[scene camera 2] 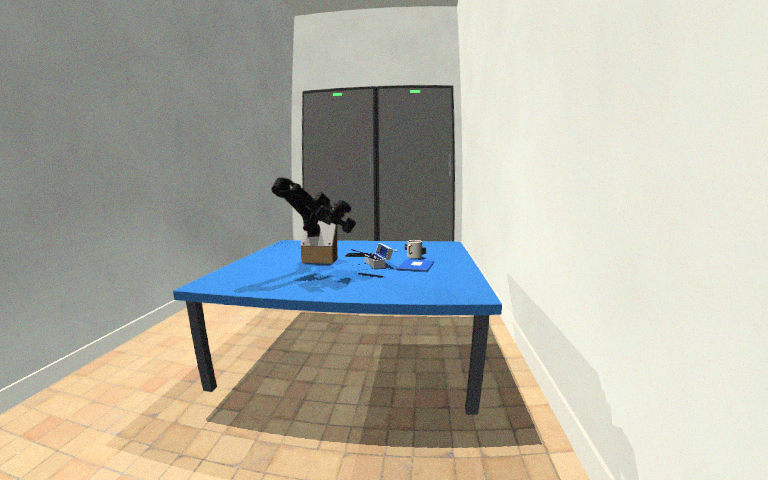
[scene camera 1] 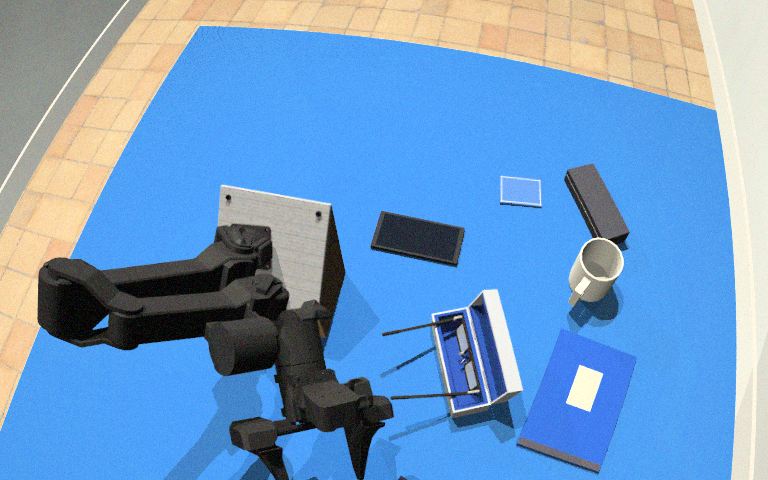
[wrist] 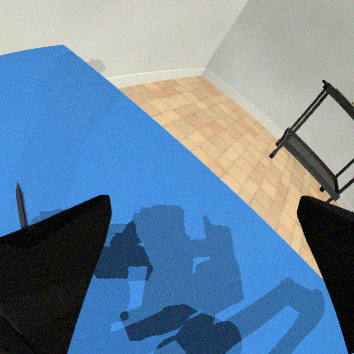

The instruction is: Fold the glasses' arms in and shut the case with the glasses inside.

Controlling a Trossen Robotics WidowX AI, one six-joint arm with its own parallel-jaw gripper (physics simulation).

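Frame: origin at the arm's base, x ahead, y left, z up, level; centimetres.
Seen in the pictures: gripper, between the fingertips: (scene camera 2: 339,228) (wrist: 209,205); arm's base, origin of its link: (scene camera 2: 313,231) (scene camera 1: 250,246).
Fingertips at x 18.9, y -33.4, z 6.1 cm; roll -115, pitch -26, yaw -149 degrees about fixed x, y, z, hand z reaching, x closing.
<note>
Pixels of each thing's middle, then the offset from my fingertips to it. "spot": a spot on its surface instead.
- white glasses case, a spot on its surface: (scene camera 1: 443,369) spot: dz -18.1, dx +11.4, dy +23.0 cm
- dark glasses, a spot on its surface: (scene camera 1: 471,375) spot: dz -19.3, dx +15.9, dy +22.9 cm
- blue notebook, middle of its body: (scene camera 1: 580,399) (scene camera 2: 416,265) dz -21.3, dx +34.5, dy +21.0 cm
- mug, middle of its body: (scene camera 1: 592,274) (scene camera 2: 413,248) dz -16.9, dx +34.4, dy +41.6 cm
- dark box, middle of its body: (scene camera 1: 596,205) dz -19.9, dx +36.3, dy +57.8 cm
- light-blue card, middle of its body: (scene camera 1: 520,191) dz -21.4, dx +21.5, dy +59.5 cm
- phone, middle of its body: (scene camera 1: 418,237) dz -21.3, dx +4.1, dy +46.9 cm
- dark pen, middle of its body: (wrist: 23,226) (scene camera 2: 371,275) dz -21.2, dx +13.7, dy +2.1 cm
The white glasses case (scene camera 1: 443,369) (scene camera 2: 375,263) with a blue lining stands open on the blue table. Its lid (scene camera 1: 501,339) (scene camera 2: 387,251) is tilted up on the side away from the robot base. The dark glasses (scene camera 1: 471,375) lie with their lenses inside the case. Both glasses' arms are unfolded and stick out over the case's near rim toward the robot, one (scene camera 1: 416,327) at the upper end and one (scene camera 1: 427,396) at the lower end. My gripper (scene camera 1: 322,474) (wrist: 209,205) is open and empty, raised above the table, left of and below the case in scene camera 1.
A blue notebook (scene camera 1: 616,390) (scene camera 2: 405,266) and a mug (scene camera 1: 594,274) (scene camera 2: 414,249) stand beyond the lid. A dark box (scene camera 1: 598,203), a light-blue card (scene camera 1: 520,191) and a phone (scene camera 1: 417,238) lie farther up. A dark pen (scene camera 2: 370,275) (wrist: 21,206) lies near the gripper's side.
</note>
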